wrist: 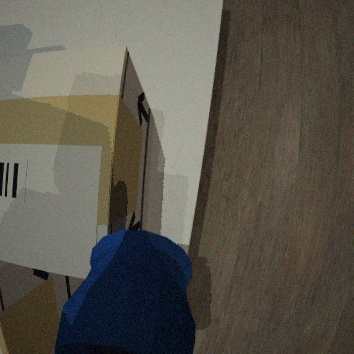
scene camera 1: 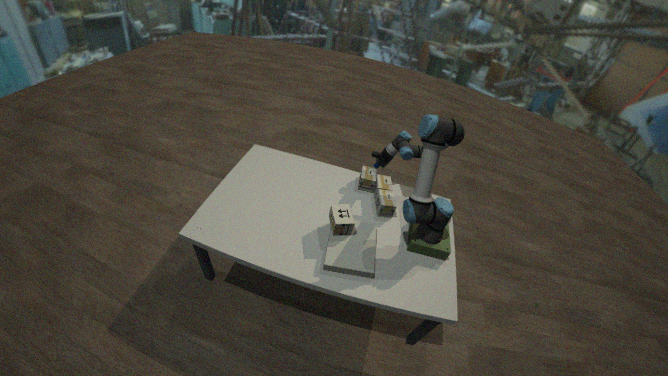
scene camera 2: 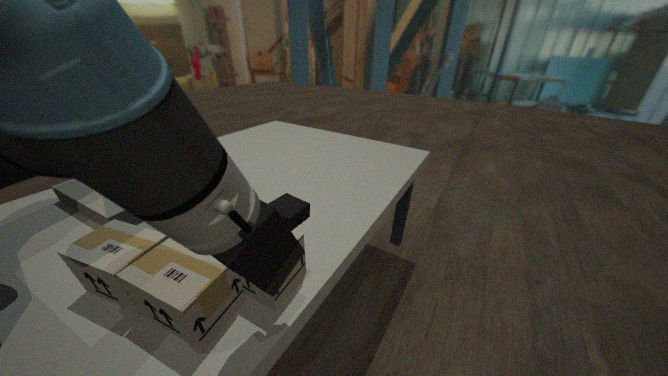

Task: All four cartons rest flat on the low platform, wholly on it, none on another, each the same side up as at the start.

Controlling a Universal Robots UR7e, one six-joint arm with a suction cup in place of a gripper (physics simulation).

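Seen in the pictures: hand, its tool point: (wrist: 139, 271) (scene camera 1: 375, 166); arm's base, origin of its link: (scene camera 1: 429, 233).
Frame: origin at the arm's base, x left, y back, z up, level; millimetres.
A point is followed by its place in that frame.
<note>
My suction cup (scene camera 1: 375, 165) (wrist: 130, 288) is blue, with suction off, and holds nothing. It hangs close over the right edge of the farthest carton (scene camera 1: 367, 177) @[x -297, y -424, z 25 mm] (scene camera 2: 247, 292) @[x -358, y -378, z -62 mm] (wrist: 60, 168) @[x -394, y -423, z 25 mm], near the table's far edge. That carton has brown tape and a barcode label on top. Two like cartons (scene camera 1: 384, 181) @[x -307, y -315, z 25 mm] (scene camera 1: 385, 202) @[x -119, y -284, z 24 mm] stand beside it in a row; they also show in scene camera 2 (scene camera 2: 174, 280) @[x -325, y -299, z 25 mm] (scene camera 2: 112, 248) @[x -180, y -271, z 25 mm]. A fourth carton (scene camera 1: 341, 219) @[x 150, y -487, z 69 mm], with arrows on its upward face, sits at the far end of the low grey platform (scene camera 1: 353, 259) @[x 294, y -373, z -23 mm] (scene camera 2: 79, 196) @[x 198, y -294, z -23 mm].
The white table (scene camera 1: 270, 205) @[x 81, y -900, z -71 mm] (scene camera 2: 326, 163) @[x -147, y -915, z -71 mm] (wrist: 175, 42) @[x -413, y -551, z -71 mm] stands on a wooden floor (wrist: 281, 175). The arm's green base (scene camera 1: 429, 248) @[x 101, y 7, z -7 mm] is at the table's right side, next to the platform. The arm's wrist fills the left of scene camera 2 and hides the cup there.
</note>
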